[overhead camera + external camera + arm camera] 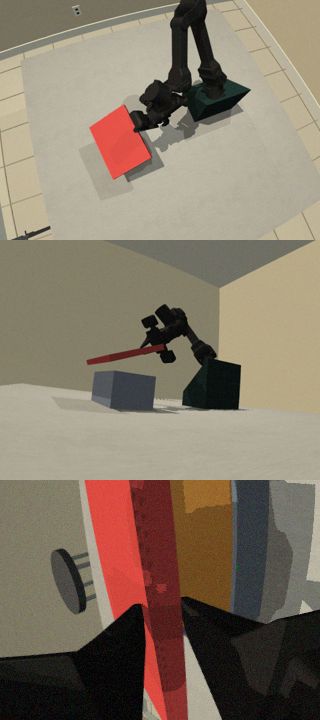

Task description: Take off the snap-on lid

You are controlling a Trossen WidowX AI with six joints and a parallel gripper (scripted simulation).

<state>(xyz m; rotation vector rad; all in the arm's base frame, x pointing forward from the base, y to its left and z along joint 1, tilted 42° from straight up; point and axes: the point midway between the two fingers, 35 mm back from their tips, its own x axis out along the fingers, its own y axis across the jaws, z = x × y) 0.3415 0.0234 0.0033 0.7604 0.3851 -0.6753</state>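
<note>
Now: gripper tip 8 cm short of the red lid, 2 cm above it and 1 cm to the right of it. Also, from my gripper tip: grey-blue storage box 14 cm below, 6 cm ahead.
</note>
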